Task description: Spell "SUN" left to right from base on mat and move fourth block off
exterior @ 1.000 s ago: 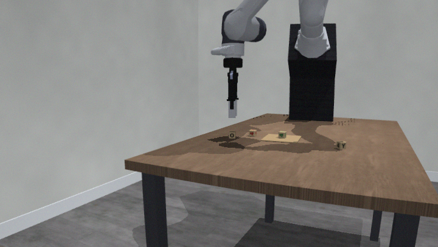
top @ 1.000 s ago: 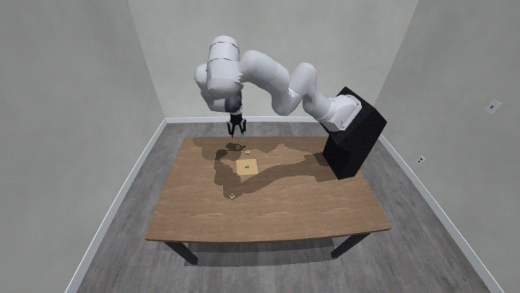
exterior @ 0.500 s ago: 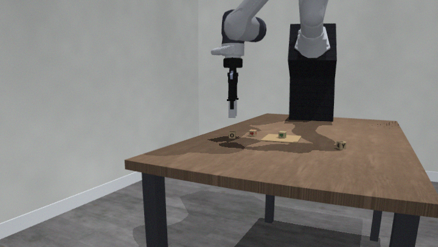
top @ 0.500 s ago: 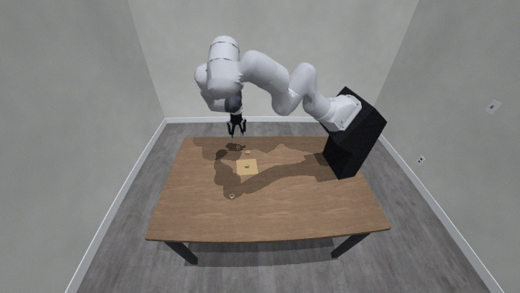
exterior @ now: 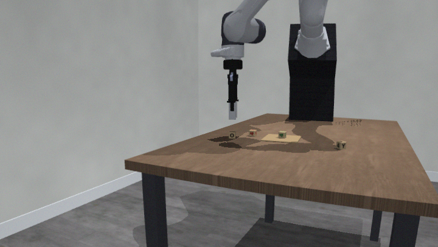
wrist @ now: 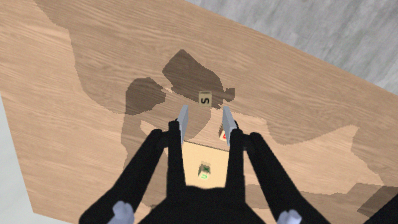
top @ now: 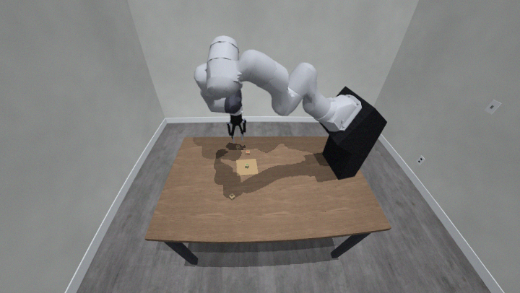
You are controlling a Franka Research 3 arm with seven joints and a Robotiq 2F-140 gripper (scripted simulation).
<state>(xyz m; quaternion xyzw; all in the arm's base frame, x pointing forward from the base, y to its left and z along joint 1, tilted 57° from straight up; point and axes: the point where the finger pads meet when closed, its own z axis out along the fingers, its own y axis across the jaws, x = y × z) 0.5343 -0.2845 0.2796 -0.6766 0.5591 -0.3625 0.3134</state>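
My gripper is now 10 cm above the S block. Round my hand: U block: 4 cm behind, 19 cm to the left, 9 cm below; then tan mat: 4 cm behind, 19 cm to the left, 11 cm below.
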